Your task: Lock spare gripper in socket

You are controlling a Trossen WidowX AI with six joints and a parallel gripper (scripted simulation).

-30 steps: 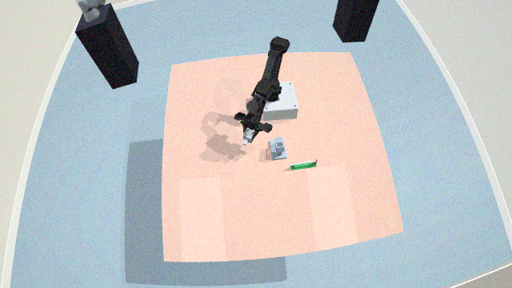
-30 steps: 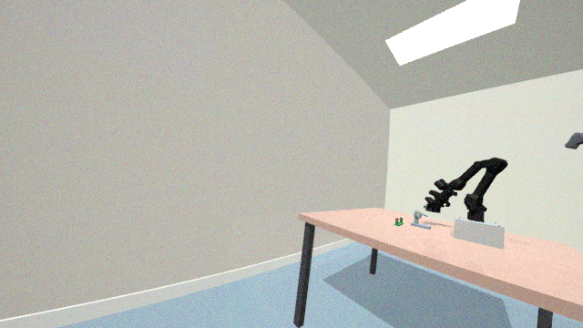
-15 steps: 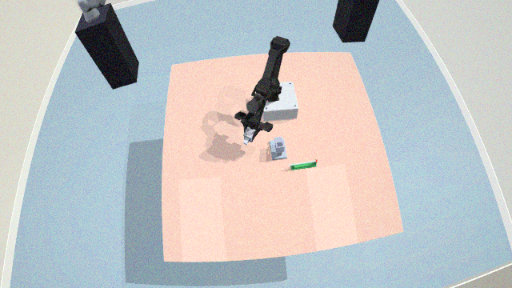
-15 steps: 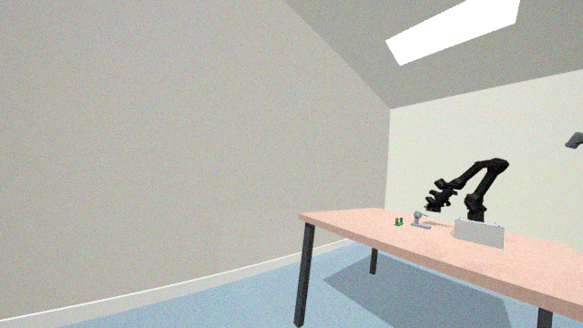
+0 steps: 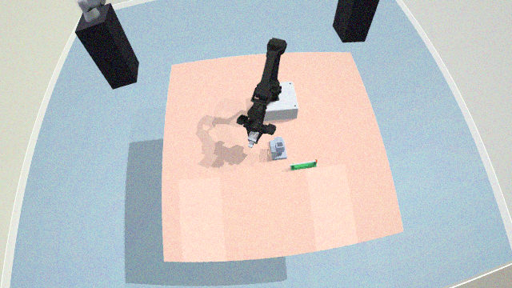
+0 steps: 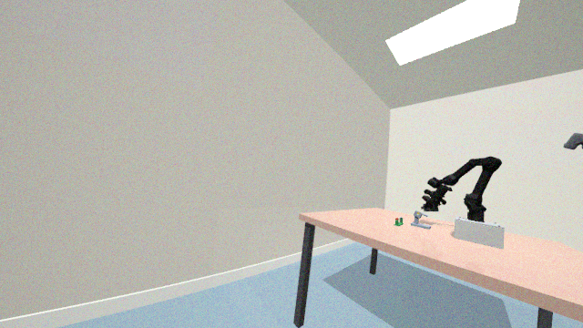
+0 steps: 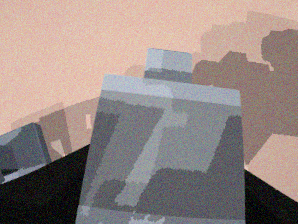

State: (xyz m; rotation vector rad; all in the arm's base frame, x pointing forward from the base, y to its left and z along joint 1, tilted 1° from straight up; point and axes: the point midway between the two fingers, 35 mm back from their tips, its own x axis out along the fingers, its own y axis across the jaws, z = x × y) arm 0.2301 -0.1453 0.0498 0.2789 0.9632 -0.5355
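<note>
My gripper tip is 150 mm short of the green cradle, 240 mm to the right of it and 100 mm above it. Also, from my gripper tip: spare gripper (10 mm behind, 10 mm above); mount socket (40 mm ahead, 130 mm to the left, 70 mm below).
</note>
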